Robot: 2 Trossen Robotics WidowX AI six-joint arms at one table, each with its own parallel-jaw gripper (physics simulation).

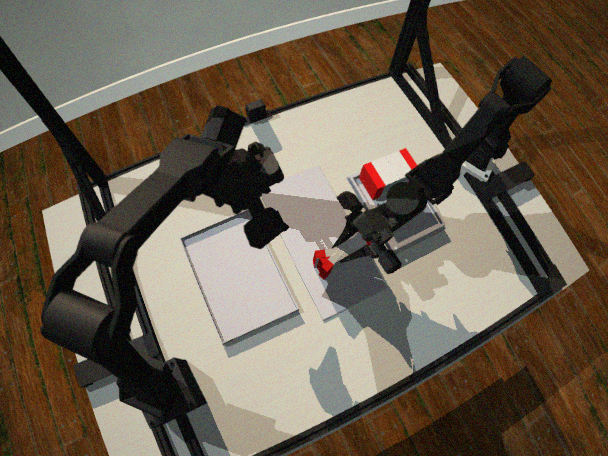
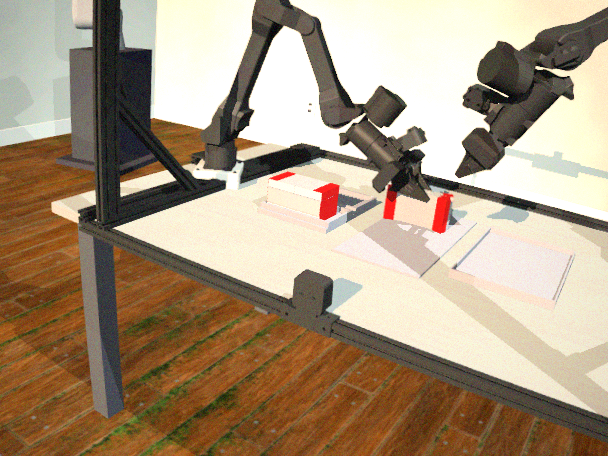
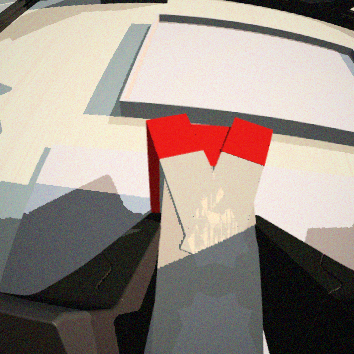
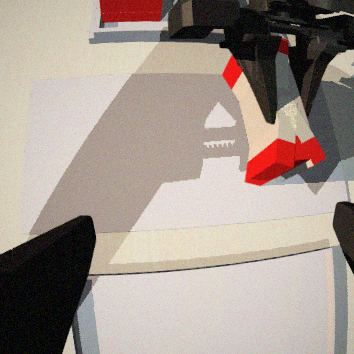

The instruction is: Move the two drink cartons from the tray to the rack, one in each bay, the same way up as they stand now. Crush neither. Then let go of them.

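Frame: origin at the left arm's base, x ahead, y left, z up, level; metres.
Seen in the pictures: left gripper, fingertip midpoint: (image 1: 336,255) (image 2: 430,199) (image 3: 203,225) (image 4: 285,122); right gripper, fingertip midpoint: (image 1: 277,209) (image 2: 466,166) (image 4: 218,222); left arm's base, origin of the base link: (image 1: 477,157) (image 2: 219,166); right arm's base, origin of the base link: (image 1: 161,393).
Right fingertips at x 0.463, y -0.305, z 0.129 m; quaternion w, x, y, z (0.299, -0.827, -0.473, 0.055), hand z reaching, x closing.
Observation:
Pixels of each thing's top centre, then the offset from my right fingertips to it. "spot": a spot on its surface instead. Level surfaces: height alone.
- white carton with red ends, middle of its top: (image 2: 304,181) (image 1: 392,167) dx -0.272, dy +0.132, dz -0.095 m
- rack, middle of its top: (image 2: 321,199) (image 1: 398,200) dx -0.233, dy +0.181, dz -0.145 m
- carton, middle of its top: (image 3: 215,279) (image 4: 283,91) (image 2: 420,190) (image 1: 346,247) dx -0.041, dy +0.140, dz -0.093 m
- shallow tray, middle of its top: (image 3: 275,59) (image 2: 518,259) (image 1: 236,272) dx +0.118, dy -0.032, dz -0.149 m
- pale mat, its level: dz -0.161 m
- small block, surface spot: (image 2: 312,290) (image 1: 251,105) spot: dx -0.251, dy -0.256, dz -0.124 m
One white carton with red ends (image 1: 392,167) (image 2: 295,197) (image 4: 131,10) lies in the far bay of the rack (image 1: 420,237) (image 2: 332,223) (image 4: 130,38). The other carton (image 1: 322,260) (image 2: 417,210) (image 3: 215,190) (image 4: 257,125) is at the flat pale mat between rack and tray; contact beneath is unclear. Its sides look pressed in, with a notch at its red end. My left gripper (image 1: 336,253) (image 2: 420,195) (image 3: 203,225) (image 4: 285,122) is shut on it, a finger against each side. My right gripper (image 1: 282,229) (image 2: 461,172) (image 4: 218,222) is open, above the tray's side. The arm partly hides the rack's near bay.
The shallow tray (image 1: 240,285) (image 2: 520,265) (image 3: 240,60) (image 4: 215,300) holds no carton. The pale mat (image 1: 300,180) (image 2: 350,245) (image 3: 300,195) (image 4: 65,100) lies between tray and rack. A dark frame runs along the table's edges, with a small block (image 1: 256,110) (image 2: 312,290) on it.

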